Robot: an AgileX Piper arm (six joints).
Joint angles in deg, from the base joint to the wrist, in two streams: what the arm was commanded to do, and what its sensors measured. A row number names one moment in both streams.
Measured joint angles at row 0:
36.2, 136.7, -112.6, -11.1, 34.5, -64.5
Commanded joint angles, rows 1 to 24:
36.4, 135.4, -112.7, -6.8, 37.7, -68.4
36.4, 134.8, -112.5, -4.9, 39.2, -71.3
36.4, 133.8, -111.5, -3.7, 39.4, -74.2
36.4, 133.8, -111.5, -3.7, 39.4, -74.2
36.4, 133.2, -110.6, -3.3, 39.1, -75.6
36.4, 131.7, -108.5, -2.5, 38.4, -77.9
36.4, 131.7, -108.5, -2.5, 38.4, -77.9
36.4, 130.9, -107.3, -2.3, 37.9, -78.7
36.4, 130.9, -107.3, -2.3, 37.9, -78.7
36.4, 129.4, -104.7, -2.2, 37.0, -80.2
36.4, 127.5, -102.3, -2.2, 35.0, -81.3
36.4, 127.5, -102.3, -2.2, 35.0, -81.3
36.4, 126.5, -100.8, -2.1, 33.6, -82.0
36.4, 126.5, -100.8, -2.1, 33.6, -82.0
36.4, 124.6, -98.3, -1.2, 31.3, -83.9
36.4, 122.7, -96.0, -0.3, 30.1, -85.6
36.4, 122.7, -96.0, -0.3, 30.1, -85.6
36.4, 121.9, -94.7, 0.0, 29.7, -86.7
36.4, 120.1, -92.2, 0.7, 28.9, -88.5
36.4, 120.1, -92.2, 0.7, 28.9, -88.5
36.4, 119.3, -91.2, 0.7, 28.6, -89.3
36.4, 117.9, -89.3, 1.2, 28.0, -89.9
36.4, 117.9, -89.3, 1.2, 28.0, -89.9
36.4, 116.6, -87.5, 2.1, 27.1, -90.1
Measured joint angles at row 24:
36.2, 119.9, -89.2, 0.6, 31.6, -88.7
